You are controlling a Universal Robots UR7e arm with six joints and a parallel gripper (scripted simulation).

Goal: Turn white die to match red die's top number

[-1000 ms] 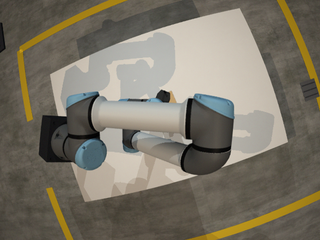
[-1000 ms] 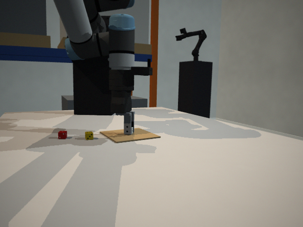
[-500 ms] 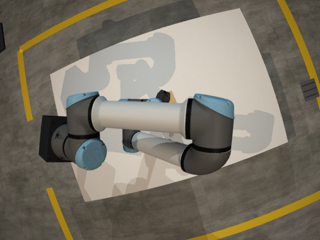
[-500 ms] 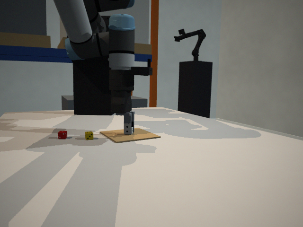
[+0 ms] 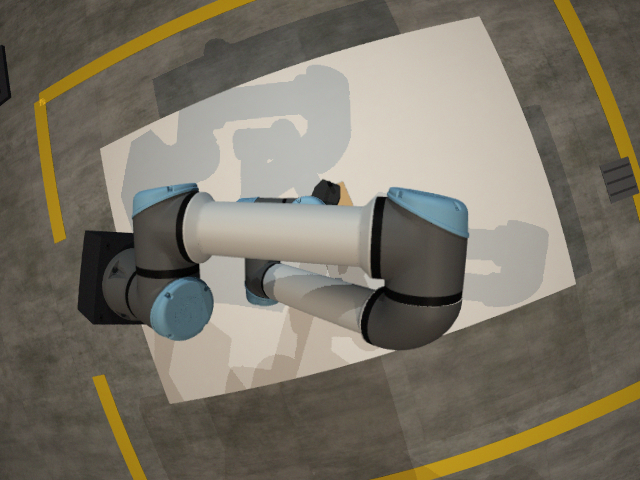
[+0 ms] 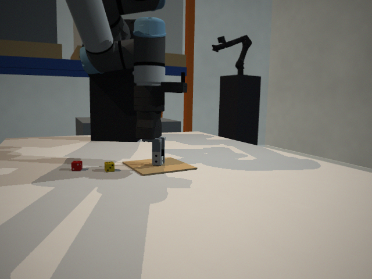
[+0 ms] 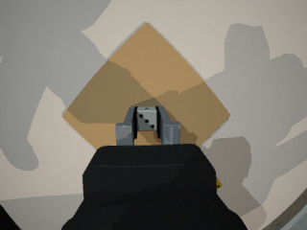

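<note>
Now: the white die 10 mm below my hand. The rest, counted from my hand: yellow die (120 mm to the right, 10 mm below); then red die (190 mm to the right, 40 mm behind, 10 mm below); then tan mat (20 mm below).
</note>
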